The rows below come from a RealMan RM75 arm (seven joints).
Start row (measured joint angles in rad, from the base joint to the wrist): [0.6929 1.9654 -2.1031 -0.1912 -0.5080 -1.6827 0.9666]
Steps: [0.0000 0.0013 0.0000 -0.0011 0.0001 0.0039 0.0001]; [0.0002 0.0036 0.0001 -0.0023 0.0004 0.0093 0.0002]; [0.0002 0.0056 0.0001 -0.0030 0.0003 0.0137 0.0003]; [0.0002 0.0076 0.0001 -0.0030 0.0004 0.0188 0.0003]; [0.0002 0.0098 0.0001 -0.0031 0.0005 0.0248 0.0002]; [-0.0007 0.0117 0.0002 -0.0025 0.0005 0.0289 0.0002]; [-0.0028 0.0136 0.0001 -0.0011 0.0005 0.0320 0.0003]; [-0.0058 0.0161 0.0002 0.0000 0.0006 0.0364 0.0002]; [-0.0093 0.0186 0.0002 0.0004 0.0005 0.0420 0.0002]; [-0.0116 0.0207 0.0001 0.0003 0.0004 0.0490 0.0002]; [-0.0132 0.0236 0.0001 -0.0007 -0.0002 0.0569 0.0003]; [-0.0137 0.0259 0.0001 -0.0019 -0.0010 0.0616 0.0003]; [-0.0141 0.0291 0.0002 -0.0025 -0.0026 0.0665 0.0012]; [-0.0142 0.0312 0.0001 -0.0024 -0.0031 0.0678 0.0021]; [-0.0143 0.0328 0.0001 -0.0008 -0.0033 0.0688 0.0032]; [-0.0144 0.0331 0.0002 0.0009 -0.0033 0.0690 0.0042]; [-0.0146 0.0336 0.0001 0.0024 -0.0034 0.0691 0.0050]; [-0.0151 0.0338 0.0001 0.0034 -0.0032 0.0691 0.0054]
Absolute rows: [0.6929 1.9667 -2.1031 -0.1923 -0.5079 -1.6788 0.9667]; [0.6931 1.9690 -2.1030 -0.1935 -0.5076 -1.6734 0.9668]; [0.6931 1.9710 -2.1030 -0.1942 -0.5077 -1.6690 0.9669]; [0.6931 1.9730 -2.1030 -0.1942 -0.5076 -1.6639 0.9669]; [0.6931 1.9752 -2.1030 -0.1943 -0.5075 -1.6579 0.9668]; [0.6922 1.9771 -2.1029 -0.1937 -0.5075 -1.6538 0.9668]; [0.6901 1.9790 -2.1030 -0.1923 -0.5075 -1.6507 0.9669]; [0.6871 1.9815 -2.1029 -0.1912 -0.5074 -1.6463 0.9668]; [0.6836 1.9840 -2.1029 -0.1908 -0.5075 -1.6407 0.9668]; [0.6813 1.9861 -2.1030 -0.1909 -0.5076 -1.6337 0.9668]; [0.6797 1.9890 -2.1030 -0.1919 -0.5082 -1.6258 0.9669]; [0.6792 1.9913 -2.1030 -0.1931 -0.5090 -1.6211 0.9669]; [0.6788 1.9945 -2.1029 -0.1937 -0.5106 -1.6162 0.9678]; [0.6787 1.9966 -2.1030 -0.1936 -0.5111 -1.6149 0.9687]; [0.6786 1.9982 -2.1030 -0.1920 -0.5113 -1.6139 0.9698]; [0.6785 1.9985 -2.1029 -0.1903 -0.5113 -1.6137 0.9708]; [0.6783 1.9990 -2.1030 -0.1888 -0.5114 -1.6136 0.9716]; [0.6778 1.9992 -2.1030 -0.1878 -0.5112 -1.6136 0.9720]
